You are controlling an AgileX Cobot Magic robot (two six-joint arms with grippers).
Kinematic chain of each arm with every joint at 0, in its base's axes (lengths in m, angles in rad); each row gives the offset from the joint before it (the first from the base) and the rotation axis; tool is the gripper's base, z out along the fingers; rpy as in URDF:
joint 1: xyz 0 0 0.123 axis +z
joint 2: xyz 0 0 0 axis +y
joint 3: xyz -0.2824 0 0.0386 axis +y
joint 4: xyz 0.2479 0 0.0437 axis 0.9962 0 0.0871
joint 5: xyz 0 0 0 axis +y
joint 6: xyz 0.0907 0 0.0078 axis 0.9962 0 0.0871
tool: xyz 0 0 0 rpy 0 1.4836 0
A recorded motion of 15 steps. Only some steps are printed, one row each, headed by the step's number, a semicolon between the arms.
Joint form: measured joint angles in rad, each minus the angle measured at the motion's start. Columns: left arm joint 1, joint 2, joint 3, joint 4, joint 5, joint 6; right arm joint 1, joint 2, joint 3, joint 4, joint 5, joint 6.
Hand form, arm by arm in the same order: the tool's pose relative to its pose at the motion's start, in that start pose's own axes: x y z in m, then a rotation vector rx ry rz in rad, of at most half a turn. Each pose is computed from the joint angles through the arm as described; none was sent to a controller.
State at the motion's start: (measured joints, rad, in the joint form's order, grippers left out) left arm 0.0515 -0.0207 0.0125 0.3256 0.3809 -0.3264; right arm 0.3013 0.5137 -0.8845 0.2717 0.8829 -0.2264
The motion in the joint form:
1: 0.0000 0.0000 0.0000 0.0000 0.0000 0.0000; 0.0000 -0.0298 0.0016 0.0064 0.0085 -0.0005
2: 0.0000 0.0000 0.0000 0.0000 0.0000 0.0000; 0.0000 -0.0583 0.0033 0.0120 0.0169 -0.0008
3: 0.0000 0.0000 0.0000 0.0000 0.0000 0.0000; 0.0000 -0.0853 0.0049 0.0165 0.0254 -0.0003
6: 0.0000 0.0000 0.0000 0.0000 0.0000 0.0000; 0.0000 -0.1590 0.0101 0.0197 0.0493 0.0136
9: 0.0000 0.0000 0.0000 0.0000 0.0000 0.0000; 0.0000 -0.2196 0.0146 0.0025 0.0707 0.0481
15: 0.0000 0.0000 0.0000 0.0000 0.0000 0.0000; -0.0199 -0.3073 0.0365 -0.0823 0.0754 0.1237
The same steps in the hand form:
1: 0.0000 0.0000 0.0000 0.0000 0.0000 0.0000; 0.0023 0.0023 -0.0076 -0.0054 -0.0204 -0.0024
2: 0.0000 0.0000 0.0000 0.0000 0.0000 0.0000; 0.0048 0.0045 -0.0148 -0.0102 -0.0393 -0.0050
3: 0.0000 0.0000 0.0000 0.0000 0.0000 0.0000; 0.0074 0.0065 -0.0215 -0.0144 -0.0566 -0.0073
6: 0.0000 0.0000 0.0000 0.0000 0.0000 0.0000; 0.0157 0.0113 -0.0390 -0.0195 -0.1004 -0.0069
9: 0.0000 0.0000 0.0000 0.0000 0.0000 0.0000; 0.0239 0.0137 -0.0527 -0.0093 -0.1313 0.0057
15: 0.0000 0.0000 0.0000 0.0000 0.0000 0.0000; 0.0381 0.0115 -0.0678 0.0770 -0.1819 0.0307

